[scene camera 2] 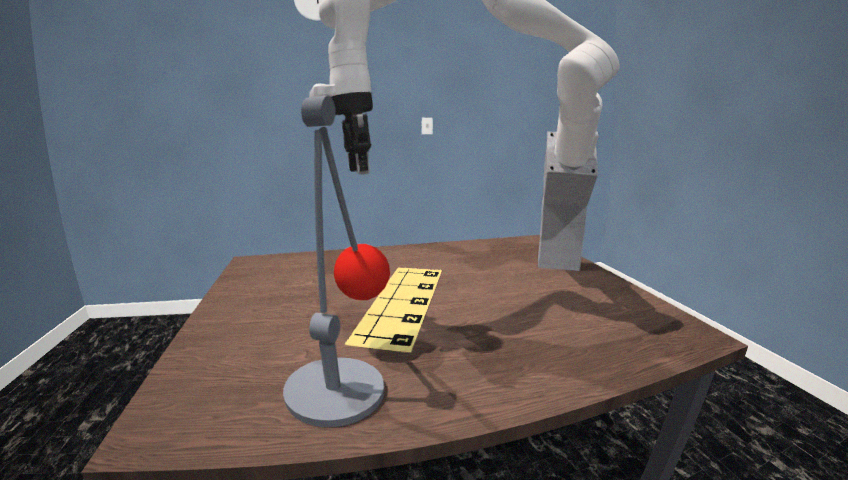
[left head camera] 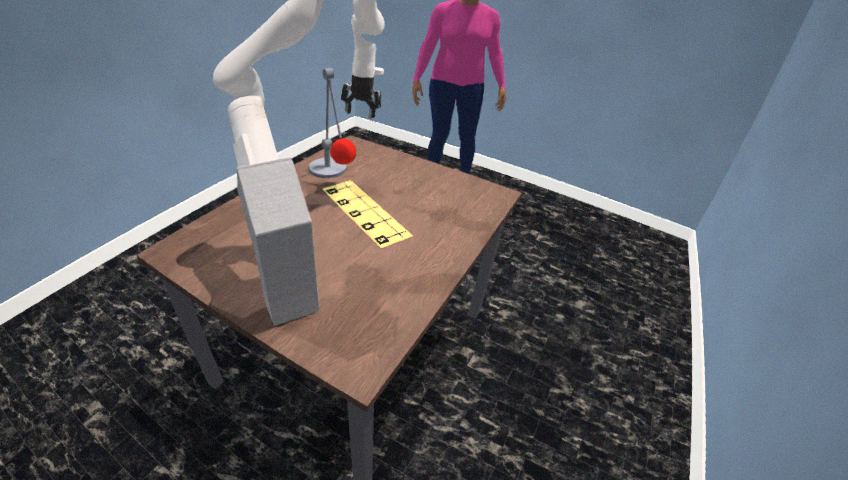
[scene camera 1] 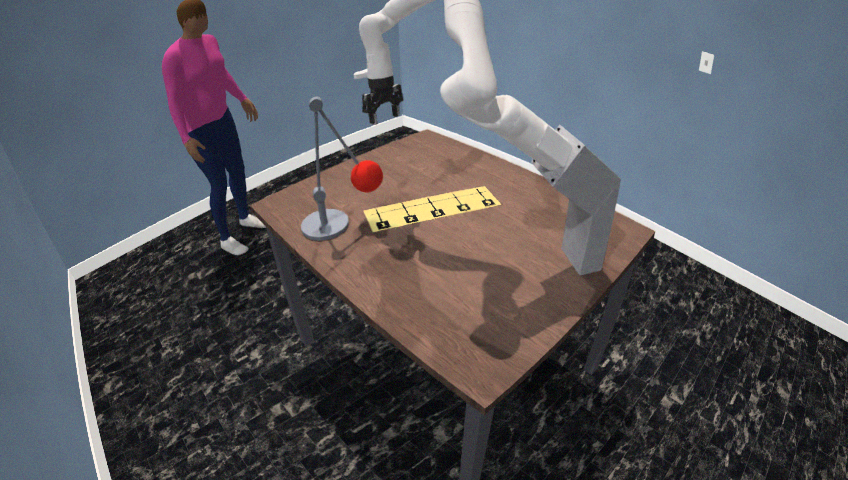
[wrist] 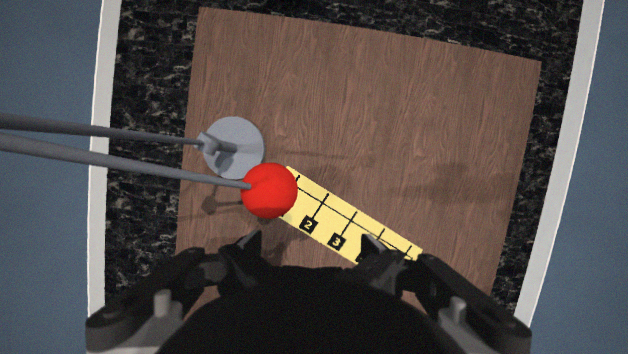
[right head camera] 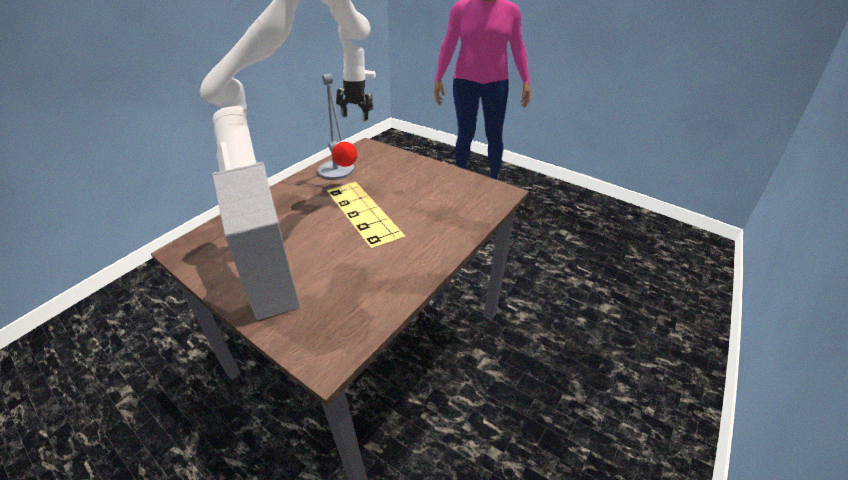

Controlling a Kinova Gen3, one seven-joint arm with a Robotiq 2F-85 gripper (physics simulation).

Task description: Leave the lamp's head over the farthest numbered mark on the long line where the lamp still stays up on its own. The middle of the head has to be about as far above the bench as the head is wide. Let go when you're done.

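Seen in the pictures: gripper, fingertip midpoint: (scene camera 2: 359,172) (left head camera: 359,116) (scene camera 1: 385,120) (wrist: 311,243) (right head camera: 354,119); arm's base, origin of the base link: (scene camera 2: 572,152) (left head camera: 263,173) (scene camera 1: 556,153) (right head camera: 241,178).
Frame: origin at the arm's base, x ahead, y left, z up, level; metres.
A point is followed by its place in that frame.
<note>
The lamp's red ball head (left head camera: 343,151) @(x 0.451, y 0.290, z -0.182 m) (right head camera: 344,154) @(x 0.455, y 0.286, z -0.184 m) (scene camera 1: 366,176) @(x 0.434, y 0.340, z -0.182 m) (scene camera 2: 361,271) @(x 0.467, y 0.371, z -0.186 m) (wrist: 269,190) @(x 0.488, y 0.319, z -0.157 m) hangs in the air near the mark 1 end of the yellow strip (scene camera 1: 422,212) @(x 0.414, y 0.172, z -0.352 m) (wrist: 325,222) @(x 0.422, y 0.182, z -0.352 m). Its middle looks somewhat more than one head width above the bench. The grey round base (scene camera 1: 333,224) @(x 0.474, y 0.455, z -0.339 m) (scene camera 2: 309,398) @(x 0.530, y 0.516, z -0.339 m) stands flat. The two thin arms fold sharply at the top joint (left head camera: 328,73) @(x 0.487, y 0.436, z 0.073 m) (scene camera 1: 315,104) @(x 0.483, y 0.458, z 0.070 m) (scene camera 2: 318,111) @(x 0.491, y 0.475, z 0.064 m). My gripper (left head camera: 360,113) @(x 0.491, y 0.247, z -0.037 m) (right head camera: 355,116) @(x 0.491, y 0.247, z -0.037 m) (scene camera 1: 385,117) @(x 0.491, y 0.247, z -0.037 m) (scene camera 2: 358,171) @(x 0.491, y 0.247, z -0.037 m) (wrist: 311,243) @(x 0.491, y 0.247, z -0.037 m) is open and empty, fingers down, high above the bench and apart from the lamp. In the wrist view a finger partly hides the strip.
The strip's numbers run from 1 near the lamp to 5 farther off. My arm's grey pedestal (left head camera: 285,267) @(x -0.051, y -0.166, z -0.164 m) (scene camera 1: 586,237) @(x -0.079, y -0.078, z -0.226 m) stands on the wooden bench (left head camera: 416,285) @(x 0.302, y -0.278, z -0.353 m) (scene camera 1: 368,279) @(x 0.189, y 0.443, z -0.353 m), beyond the mark 5 end. A person in a pink top (left head camera: 464,41) (scene camera 1: 196,83) stands beyond the bench's lamp end.
</note>
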